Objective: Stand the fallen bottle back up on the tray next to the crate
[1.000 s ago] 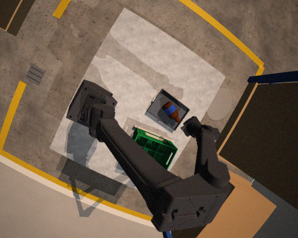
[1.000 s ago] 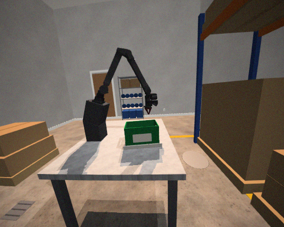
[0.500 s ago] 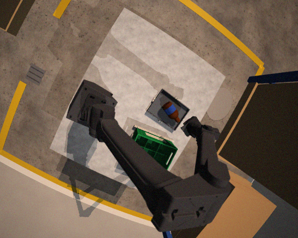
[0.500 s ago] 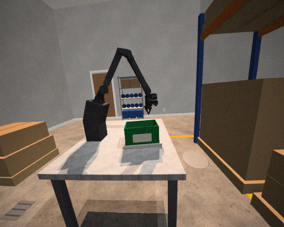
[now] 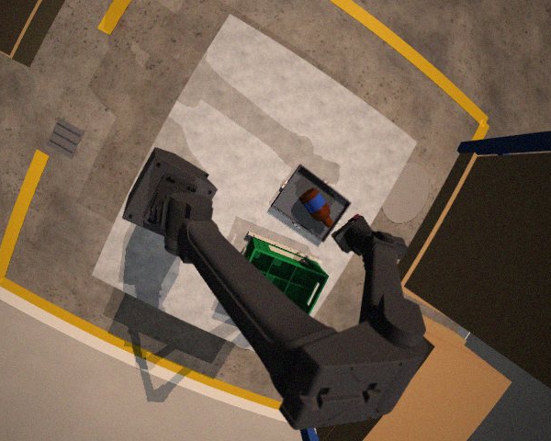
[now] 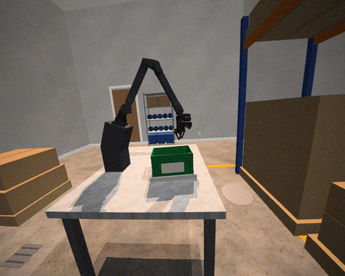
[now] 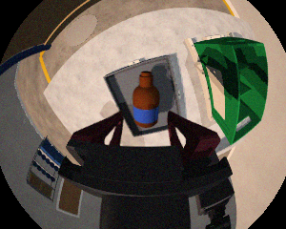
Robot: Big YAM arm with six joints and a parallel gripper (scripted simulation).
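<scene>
Now: the brown bottle 5 cm behind my hand, 2 cm to the left of it and 16 cm below it. Also, from my hand: green crate (8 cm behind, 27 cm to the right, 12 cm below); grey tray (7 cm behind, 3 cm to the left, 19 cm below).
</scene>
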